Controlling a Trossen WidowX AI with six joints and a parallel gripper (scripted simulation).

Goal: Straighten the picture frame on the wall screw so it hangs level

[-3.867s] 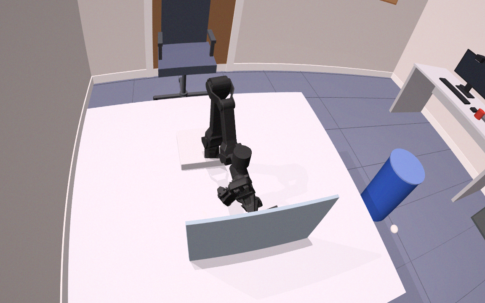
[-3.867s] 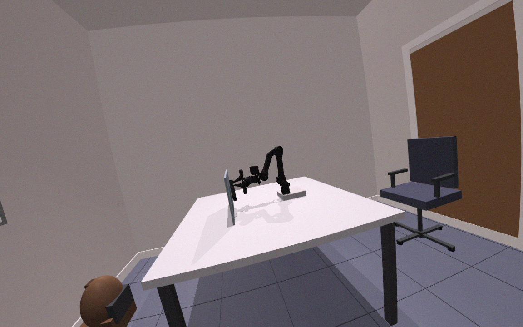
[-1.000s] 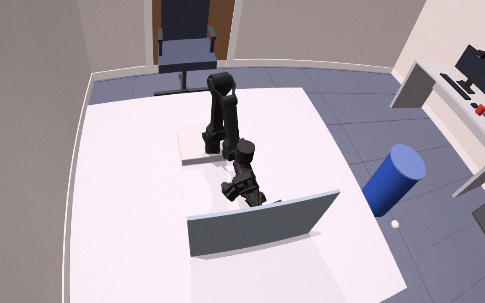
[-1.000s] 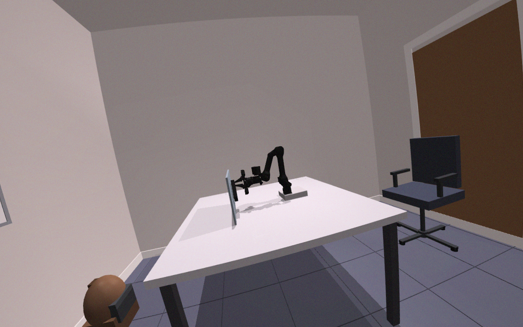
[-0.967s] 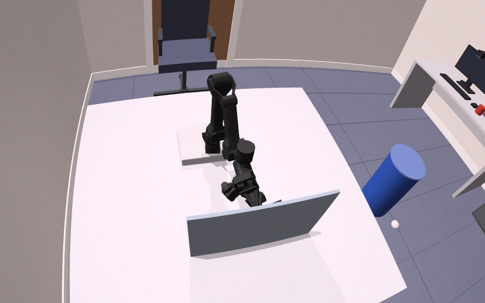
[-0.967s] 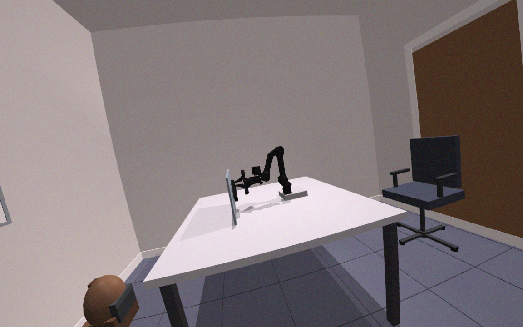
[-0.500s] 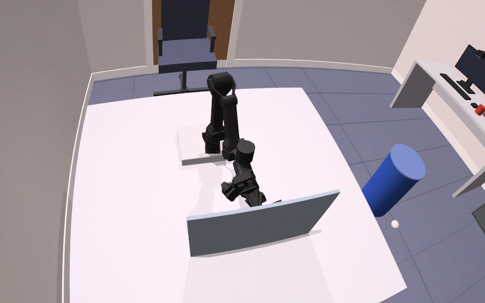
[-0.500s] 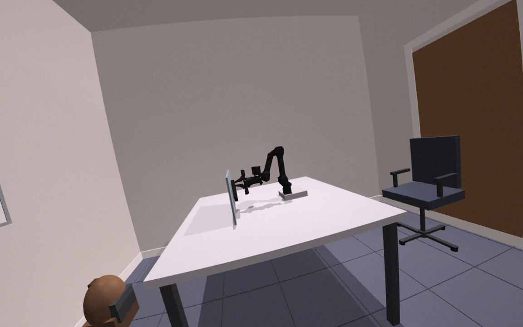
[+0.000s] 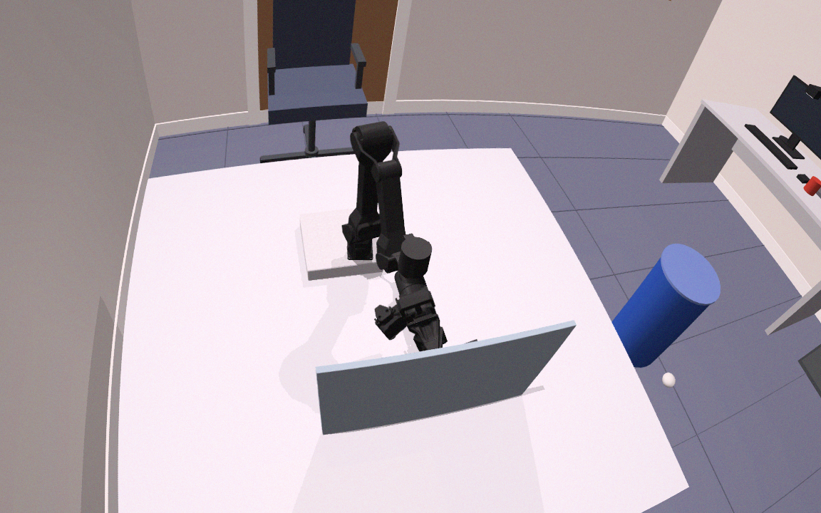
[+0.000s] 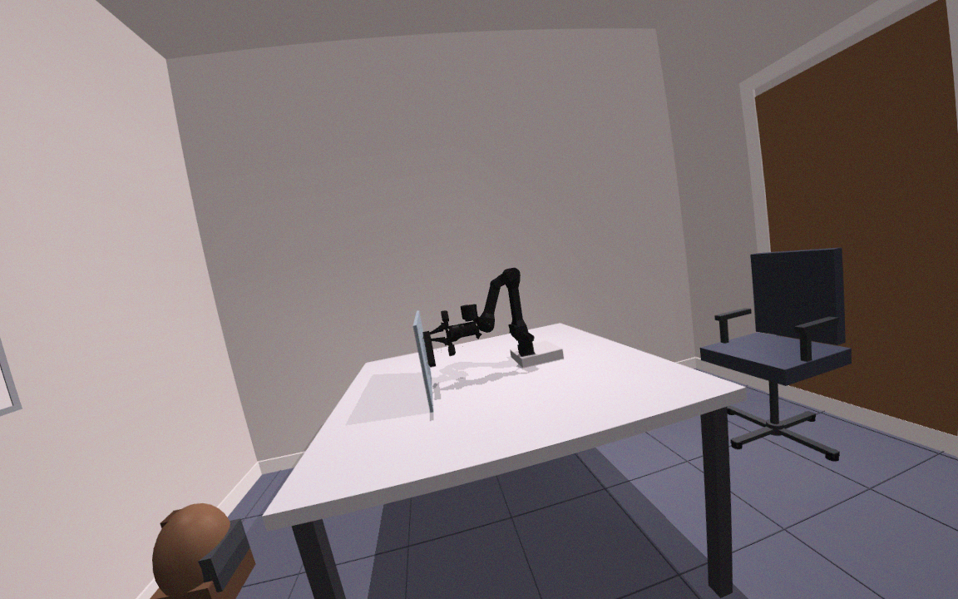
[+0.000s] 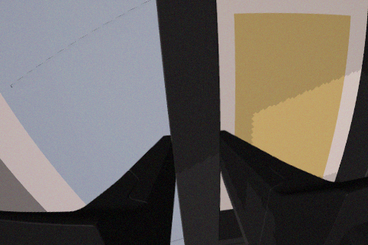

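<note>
My gripper tip is 50 mm above the picture frame, 20 mm to the right of it and 10 mm short of it. Also, from my gripper tip: wall panel 60 mm below, 20 mm to the left, 20 mm ahead.
</note>
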